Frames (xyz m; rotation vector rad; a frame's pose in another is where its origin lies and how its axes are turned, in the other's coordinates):
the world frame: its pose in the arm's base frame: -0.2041 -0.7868 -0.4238 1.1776 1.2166 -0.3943
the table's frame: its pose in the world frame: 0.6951 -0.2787 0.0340 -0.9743 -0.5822 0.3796
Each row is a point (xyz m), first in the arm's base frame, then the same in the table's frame.
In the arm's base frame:
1: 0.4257 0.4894 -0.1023
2: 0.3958 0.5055 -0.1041
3: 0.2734 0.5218 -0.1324
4: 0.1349 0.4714 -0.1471
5: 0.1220 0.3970 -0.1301
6: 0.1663 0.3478 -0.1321
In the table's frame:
1: 0.2923 1.4711 0.7898
2: 0.2711 1.4869 0.7684
3: 0.1822 1.4977 0.6789
4: 0.0577 1.4528 0.6123
5: 0.0215 1.3912 0.6421
6: 0.0491 1.3426 0.6777

